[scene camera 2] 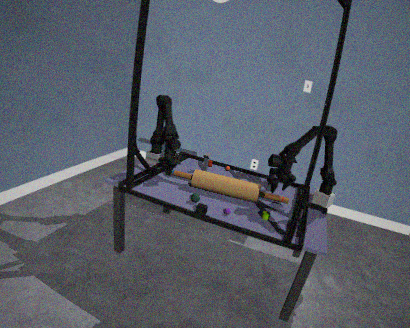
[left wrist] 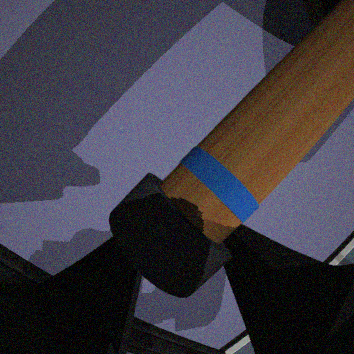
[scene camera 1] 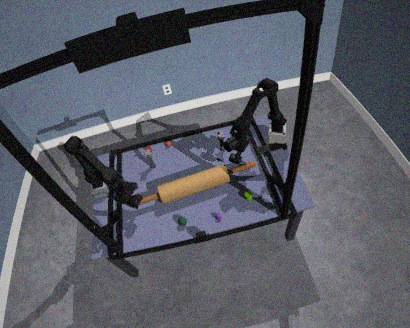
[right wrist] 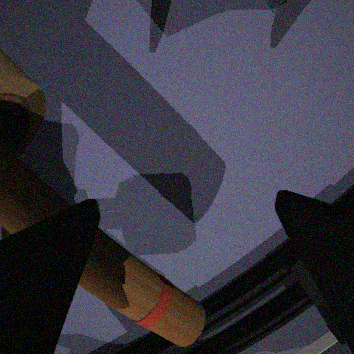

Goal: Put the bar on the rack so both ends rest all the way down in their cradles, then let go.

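Where they show: left gripper, fingertip midpoint: (scene camera 2: pixel 168 175) (left wrist: pixel 180 224) (scene camera 1: pixel 135 207); right gripper, fingertip midpoint: (scene camera 2: pixel 277 191) (right wrist: pixel 188 203); left arm's base, origin of the base link: (scene camera 2: pixel 156 152) (scene camera 1: pixel 97 183); right arm's base, origin of the base link: (scene camera 2: pixel 325 191) (scene camera 1: pixel 277 128).
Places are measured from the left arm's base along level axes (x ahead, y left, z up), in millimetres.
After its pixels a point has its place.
The bar (scene camera 1: pixel 194 184) @[x 571, y -179, z 16 mm] (scene camera 2: pixel 225 185) @[x 574, y -194, z -3 mm] looks like a rolling pin with a pale thick barrel and brown handles. It lies across the table; its blue-banded end (left wrist: pixel 220 185) @[x 243, y -173, z -11 mm] and red-banded end (right wrist: pixel 175 312) @[x 897, y -98, z -13 mm] show in the wrist views. My left gripper (scene camera 1: pixel 136 201) @[x 221, y -201, z -44 mm] (scene camera 2: pixel 173 169) @[x 221, y -201, z -44 mm] (left wrist: pixel 180 224) @[x 221, y -201, z -44 mm] is shut on the blue-banded end. My right gripper (scene camera 1: pixel 228 157) (scene camera 2: pixel 281 185) @[x 846, y -49, z -12 mm] (right wrist: pixel 188 203) @[x 846, y -49, z -12 mm] is open and empty, above and behind the other handle, with one fingertip overlapping that handle in the right wrist view. I cannot make out the rack's cradles clearly or tell how the ends sit in them.
Dark green (scene camera 1: pixel 182 220) @[x 472, y -346, z -33 mm] (scene camera 2: pixel 195 198) @[x 476, y -359, z -48 mm], purple (scene camera 1: pixel 218 217) @[x 653, y -366, z -52 mm] (scene camera 2: pixel 227 211) @[x 655, y -368, z -56 mm] and lime (scene camera 1: pixel 248 196) @[x 831, y -291, z -47 mm] (scene camera 2: pixel 265 215) @[x 834, y -297, z -53 mm] small objects lie in front of the bar. Red (scene camera 1: pixel 148 148) @[x 321, y 220, z -42 mm] (scene camera 2: pixel 210 163) @[x 325, y 216, z -53 mm] and orange (scene camera 1: pixel 168 143) @[x 454, y 227, z -48 mm] (scene camera 2: pixel 228 168) @[x 461, y 223, z -56 mm] ones lie behind it. A black frame (scene camera 1: pixel 302 115) @[x 971, y -450, z 610 mm] (scene camera 2: pixel 135 90) @[x 129, y -454, z 448 mm] surrounds the table.
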